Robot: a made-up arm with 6 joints. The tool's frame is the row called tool.
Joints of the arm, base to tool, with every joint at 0 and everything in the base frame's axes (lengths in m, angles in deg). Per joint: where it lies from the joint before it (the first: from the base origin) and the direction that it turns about. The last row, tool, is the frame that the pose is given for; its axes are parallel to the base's.
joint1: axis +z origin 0 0 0.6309
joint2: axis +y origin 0.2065 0 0
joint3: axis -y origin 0 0 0.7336
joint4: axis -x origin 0 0 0.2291
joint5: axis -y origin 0.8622 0 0
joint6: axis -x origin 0.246 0 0
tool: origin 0 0 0
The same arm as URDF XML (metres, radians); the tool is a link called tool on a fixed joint. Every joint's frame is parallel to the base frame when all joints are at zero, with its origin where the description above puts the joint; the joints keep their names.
<robot name="arm">
  <joint name="joint1" type="continuous">
    <parent link="base_link"/>
    <child link="link1"/>
    <origin xyz="0.0000 0.0000 0.6309"/>
    <axis xyz="0 0 1"/>
  </joint>
  <joint name="joint2" type="continuous">
    <parent link="link1"/>
    <child link="link2"/>
    <origin xyz="0.2065 0.0000 0.0000"/>
    <axis xyz="0 1 0"/>
  </joint>
  <joint name="joint3" type="continuous">
    <parent link="link2"/>
    <child link="link3"/>
    <origin xyz="0.0000 0.0000 0.7336"/>
    <axis xyz="0 -1 0"/>
  </joint>
  <joint name="joint4" type="continuous">
    <parent link="link3"/>
    <child link="link4"/>
    <origin xyz="0.0000 0.0000 0.2291"/>
    <axis xyz="-1 0 0"/>
  </joint>
  <joint name="joint5" type="continuous">
    <parent link="link4"/>
    <child link="link5"/>
    <origin xyz="0.8622 0.0000 0.0000"/>
    <axis xyz="0 -1 0"/>
  </joint>
  <joint name="joint6" type="continuous">
    <parent link="link5"/>
    <child link="link6"/>
    <origin xyz="0.2460 0.0000 0.0000"/>
    <axis xyz="-1 0 0"/>
  </joint>
  <joint name="tool_joint" type="fixed">
    <parent link="link6"/>
    <child link="tool"/>
    <origin xyz="0.0000 0.0000 0.0000"/>
  </joint>
  <link name="base_link"/>
  <link name="link1"/>
  <link name="link2"/>
  <link name="link3"/>
  <link name="link4"/>
  <link name="link5"/>
  <link name="link6"/>
  <link name="tool"/>
</robot>

